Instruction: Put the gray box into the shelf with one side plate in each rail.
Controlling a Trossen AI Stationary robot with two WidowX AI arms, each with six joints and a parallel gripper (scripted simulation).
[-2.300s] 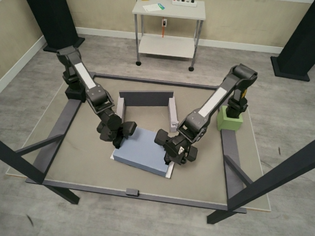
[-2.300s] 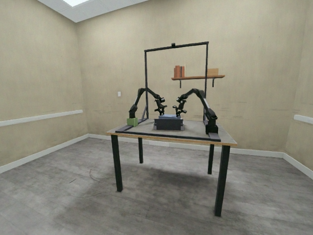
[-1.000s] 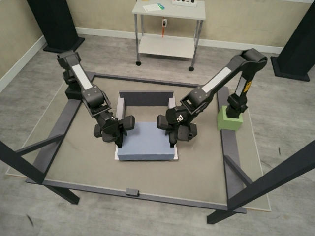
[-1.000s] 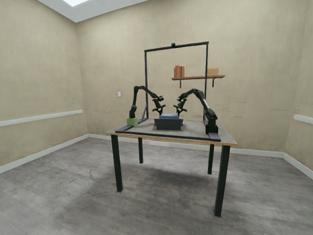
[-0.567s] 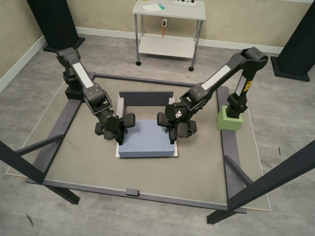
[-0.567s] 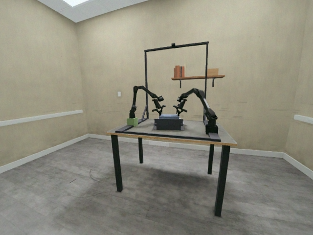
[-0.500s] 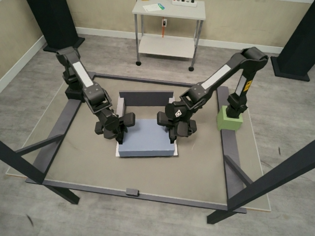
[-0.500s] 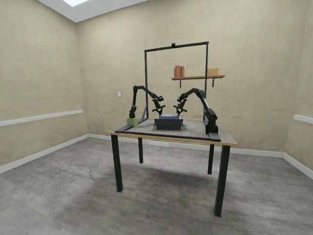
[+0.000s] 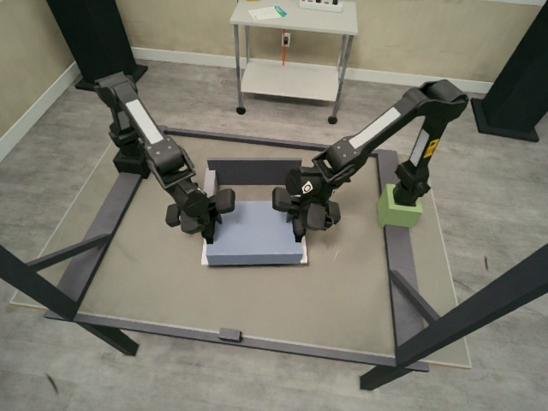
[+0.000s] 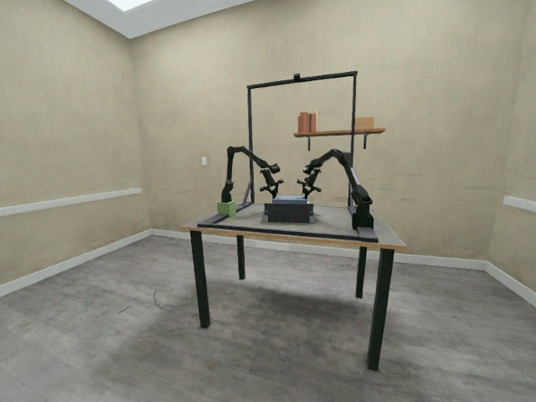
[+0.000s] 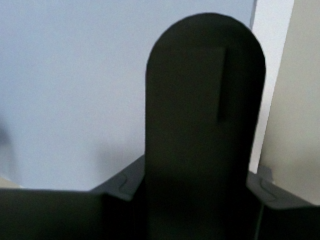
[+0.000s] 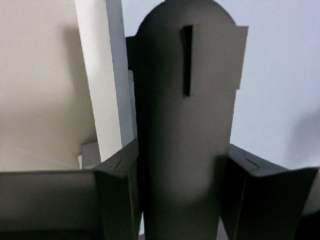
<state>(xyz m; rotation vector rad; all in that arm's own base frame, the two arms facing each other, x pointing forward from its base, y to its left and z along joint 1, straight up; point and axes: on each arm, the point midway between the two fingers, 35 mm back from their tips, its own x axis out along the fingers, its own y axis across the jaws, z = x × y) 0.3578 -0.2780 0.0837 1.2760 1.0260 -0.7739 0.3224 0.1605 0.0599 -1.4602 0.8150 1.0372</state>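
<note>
Right now my right hand is 30 mm past the gray box, 110 mm to the right of it and 50 mm above it. Round my right hand: shelf back wall: 220 mm ahead, 180 mm to the left, 80 mm below.
My left gripper is now 3 cm short of the gray box, 11 cm to the left of it and 5 cm above it. Also, from my left hand: shelf back wall: 27 cm ahead, 5 cm to the right, 7 cm below.
</note>
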